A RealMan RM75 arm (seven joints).
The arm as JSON. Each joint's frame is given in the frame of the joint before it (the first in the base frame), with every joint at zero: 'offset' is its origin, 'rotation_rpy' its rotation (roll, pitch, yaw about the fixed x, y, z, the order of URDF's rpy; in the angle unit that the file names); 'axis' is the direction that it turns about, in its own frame. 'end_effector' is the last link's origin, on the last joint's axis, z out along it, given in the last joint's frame.
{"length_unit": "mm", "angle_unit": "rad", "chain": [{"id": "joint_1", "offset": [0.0, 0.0, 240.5], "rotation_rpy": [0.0, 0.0, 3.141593], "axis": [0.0, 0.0, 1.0]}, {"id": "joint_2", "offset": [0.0, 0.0, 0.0], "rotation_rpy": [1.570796, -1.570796, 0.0], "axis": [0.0, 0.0, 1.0]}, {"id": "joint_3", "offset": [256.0, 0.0, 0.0], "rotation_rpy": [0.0, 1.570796, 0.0], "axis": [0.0, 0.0, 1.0]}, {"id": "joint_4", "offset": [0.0, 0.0, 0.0], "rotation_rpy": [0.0, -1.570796, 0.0], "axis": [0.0, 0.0, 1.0]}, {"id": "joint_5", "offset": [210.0, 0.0, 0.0], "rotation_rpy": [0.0, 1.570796, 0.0], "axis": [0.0, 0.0, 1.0]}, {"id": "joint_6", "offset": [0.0, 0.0, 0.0], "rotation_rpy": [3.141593, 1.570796, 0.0], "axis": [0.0, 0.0, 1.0]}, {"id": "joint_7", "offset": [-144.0, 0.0, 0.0], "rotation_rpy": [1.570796, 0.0, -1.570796], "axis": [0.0, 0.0, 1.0]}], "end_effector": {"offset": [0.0, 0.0, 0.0], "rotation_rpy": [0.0, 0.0, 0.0]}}
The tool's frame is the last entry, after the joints.
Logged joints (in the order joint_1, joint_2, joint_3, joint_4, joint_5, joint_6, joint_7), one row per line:
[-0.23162 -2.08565 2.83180 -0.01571 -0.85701 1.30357 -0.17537]
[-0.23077 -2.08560 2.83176 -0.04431 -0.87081 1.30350 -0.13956]
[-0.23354 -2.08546 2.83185 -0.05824 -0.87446 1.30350 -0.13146]
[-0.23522 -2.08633 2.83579 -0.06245 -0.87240 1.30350 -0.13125]
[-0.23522 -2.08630 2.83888 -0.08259 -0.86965 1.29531 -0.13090]
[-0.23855 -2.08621 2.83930 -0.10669 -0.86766 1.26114 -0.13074]
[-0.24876 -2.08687 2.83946 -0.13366 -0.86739 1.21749 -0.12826]
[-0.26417 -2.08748 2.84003 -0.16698 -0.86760 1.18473 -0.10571]
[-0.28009 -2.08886 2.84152 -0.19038 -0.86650 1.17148 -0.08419]
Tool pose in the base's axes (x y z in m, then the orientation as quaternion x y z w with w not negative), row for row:
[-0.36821 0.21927 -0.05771 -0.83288 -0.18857 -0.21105 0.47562]
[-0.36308 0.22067 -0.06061 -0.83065 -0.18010 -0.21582 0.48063]
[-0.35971 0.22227 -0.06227 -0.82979 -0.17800 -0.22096 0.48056]
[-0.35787 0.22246 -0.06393 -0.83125 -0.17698 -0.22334 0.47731]
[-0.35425 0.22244 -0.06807 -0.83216 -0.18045 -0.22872 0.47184]
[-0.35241 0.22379 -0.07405 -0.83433 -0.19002 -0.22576 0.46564]
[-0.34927 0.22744 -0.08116 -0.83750 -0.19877 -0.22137 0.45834]
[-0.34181 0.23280 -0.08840 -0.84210 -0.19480 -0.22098 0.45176]
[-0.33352 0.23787 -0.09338 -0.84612 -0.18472 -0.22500 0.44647]
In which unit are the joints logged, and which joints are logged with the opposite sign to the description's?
The joints are logged in radians. Opposite sign: joint_4.
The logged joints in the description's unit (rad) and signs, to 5 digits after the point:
[-0.23162 -2.08565 2.83180 0.01571 -0.85701 1.30357 -0.17537]
[-0.23077 -2.08560 2.83176 0.04431 -0.87081 1.30350 -0.13956]
[-0.23354 -2.08546 2.83185 0.05824 -0.87446 1.30350 -0.13146]
[-0.23522 -2.08633 2.83579 0.06245 -0.87240 1.30350 -0.13125]
[-0.23522 -2.08630 2.83888 0.08259 -0.86965 1.29531 -0.13090]
[-0.23855 -2.08621 2.83930 0.10669 -0.86766 1.26114 -0.13074]
[-0.24876 -2.08687 2.83946 0.13366 -0.86739 1.21749 -0.12826]
[-0.26417 -2.08748 2.84003 0.16698 -0.86760 1.18473 -0.10571]
[-0.28009 -2.08886 2.84152 0.19038 -0.86650 1.17148 -0.08419]

